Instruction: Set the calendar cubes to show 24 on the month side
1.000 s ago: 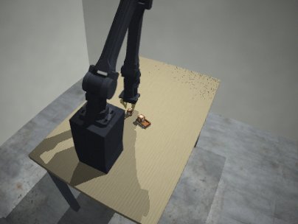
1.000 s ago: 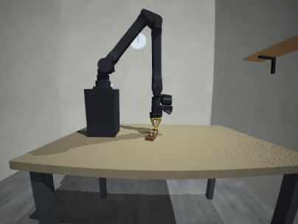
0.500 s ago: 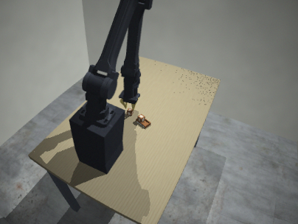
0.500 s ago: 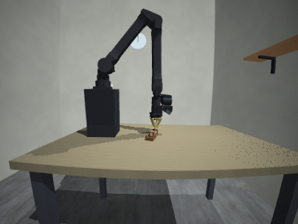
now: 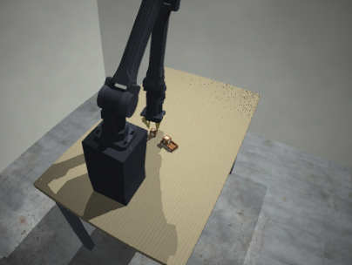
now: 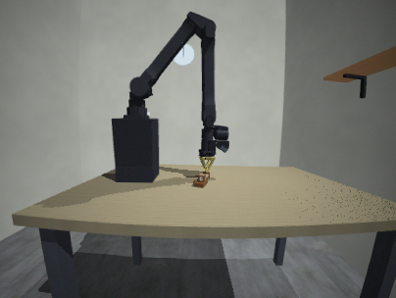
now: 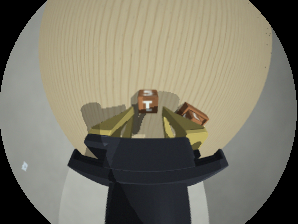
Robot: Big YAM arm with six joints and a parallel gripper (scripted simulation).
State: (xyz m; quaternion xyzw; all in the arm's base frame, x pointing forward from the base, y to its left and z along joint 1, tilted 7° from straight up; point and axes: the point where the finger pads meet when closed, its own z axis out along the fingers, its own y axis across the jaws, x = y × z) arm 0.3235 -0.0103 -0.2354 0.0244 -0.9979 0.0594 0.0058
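Now: the brown digit cube 3 cm below my hand. The rest, counted from my hand: brown tray: 4 cm behind, 10 cm to the right, 4 cm below.
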